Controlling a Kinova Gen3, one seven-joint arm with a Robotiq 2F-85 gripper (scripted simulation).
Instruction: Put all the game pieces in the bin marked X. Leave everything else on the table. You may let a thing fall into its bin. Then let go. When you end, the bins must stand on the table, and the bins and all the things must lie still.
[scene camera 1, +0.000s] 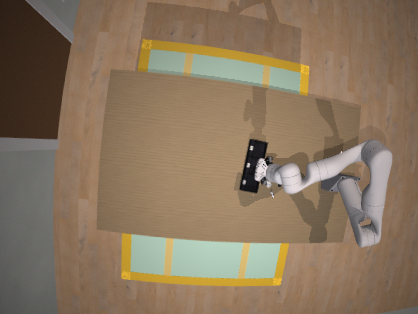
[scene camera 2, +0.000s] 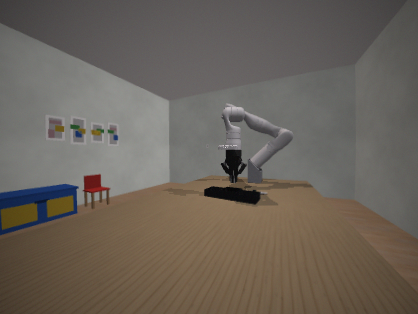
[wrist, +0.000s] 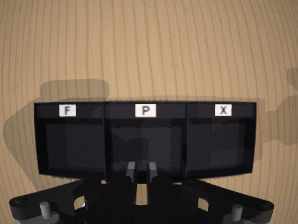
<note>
I see my gripper (wrist: 142, 172) and a joined black bins (wrist: 188, 139).
</note>
